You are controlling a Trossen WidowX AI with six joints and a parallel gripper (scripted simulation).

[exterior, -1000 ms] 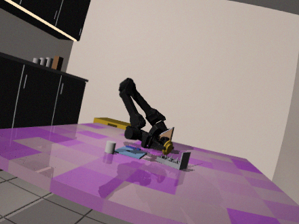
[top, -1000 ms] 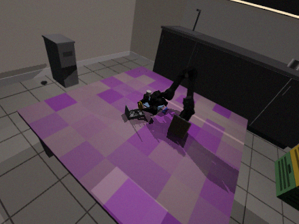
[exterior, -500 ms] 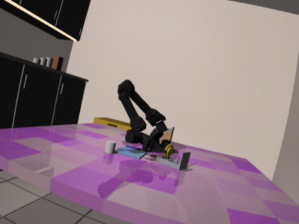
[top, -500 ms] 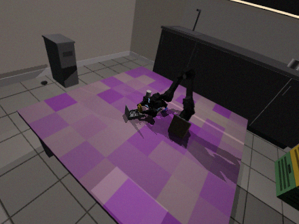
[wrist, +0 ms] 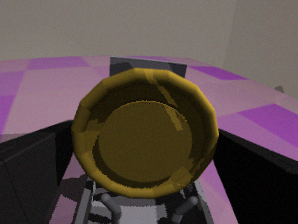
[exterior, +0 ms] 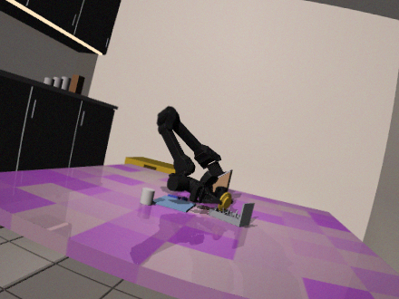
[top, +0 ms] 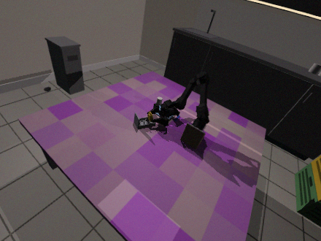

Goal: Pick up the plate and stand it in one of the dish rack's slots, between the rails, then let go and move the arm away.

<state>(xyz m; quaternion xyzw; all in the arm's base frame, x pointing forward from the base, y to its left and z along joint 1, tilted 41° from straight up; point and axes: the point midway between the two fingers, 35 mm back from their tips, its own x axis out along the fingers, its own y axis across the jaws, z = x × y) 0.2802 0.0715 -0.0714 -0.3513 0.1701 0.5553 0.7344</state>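
My gripper tip is now 1 cm to the left of the yellow plate. From my gripper tip the other things lie so: blue mat (2 cm ahead, 19 cm to the right, 5 cm below); then blue utensil (9 cm behind, 22 cm to the right, 5 cm below); then grey dish rack (1 cm ahead, 2 cm to the left, 3 cm below).
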